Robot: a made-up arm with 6 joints.
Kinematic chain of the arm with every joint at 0, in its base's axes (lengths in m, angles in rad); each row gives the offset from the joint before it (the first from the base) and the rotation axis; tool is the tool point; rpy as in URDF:
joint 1: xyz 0 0 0.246 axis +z
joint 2: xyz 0 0 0 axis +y
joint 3: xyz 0.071 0 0.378 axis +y
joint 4: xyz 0.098 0 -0.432 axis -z
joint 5: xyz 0 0 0 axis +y
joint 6: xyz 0.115 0 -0.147 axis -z
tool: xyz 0 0 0 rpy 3.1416 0 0
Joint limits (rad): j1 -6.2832..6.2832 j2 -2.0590..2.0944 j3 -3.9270..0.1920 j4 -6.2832..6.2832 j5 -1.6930..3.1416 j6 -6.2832..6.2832
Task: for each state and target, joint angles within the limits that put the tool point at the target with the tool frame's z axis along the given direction. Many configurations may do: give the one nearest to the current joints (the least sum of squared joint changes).
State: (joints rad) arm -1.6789 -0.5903 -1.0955 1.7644 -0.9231 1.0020
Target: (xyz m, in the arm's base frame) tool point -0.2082 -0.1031 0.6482 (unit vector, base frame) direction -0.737 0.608 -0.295
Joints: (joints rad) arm -2.1097 -0.4717 -1.0193 1.8836 -1.6907 1.0020
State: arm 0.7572 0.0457 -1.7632 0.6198 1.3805 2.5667
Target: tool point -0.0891 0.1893 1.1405 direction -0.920 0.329 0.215
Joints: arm 1.5225 -0.4537 -2.0394 1.4678 1.2209 2.5667
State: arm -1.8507 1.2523 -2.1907 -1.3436 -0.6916 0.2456
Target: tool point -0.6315 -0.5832 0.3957 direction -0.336 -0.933 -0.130
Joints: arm -2.6089 0.9872 -2.3269 -1.4947 -0.6877 0.2456
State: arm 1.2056 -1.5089 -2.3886 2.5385 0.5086 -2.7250
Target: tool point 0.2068 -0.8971 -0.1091 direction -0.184 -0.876 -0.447
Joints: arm 1.7389 -1.9110 -3.1739 1.9032 0.3542 -2.7250
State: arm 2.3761 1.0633 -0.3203 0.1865 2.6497 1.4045
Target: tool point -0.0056 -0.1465 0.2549 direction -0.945 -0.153 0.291
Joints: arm 2.6483 1.9550 0.0482 0.7850 2.1745 1.4045
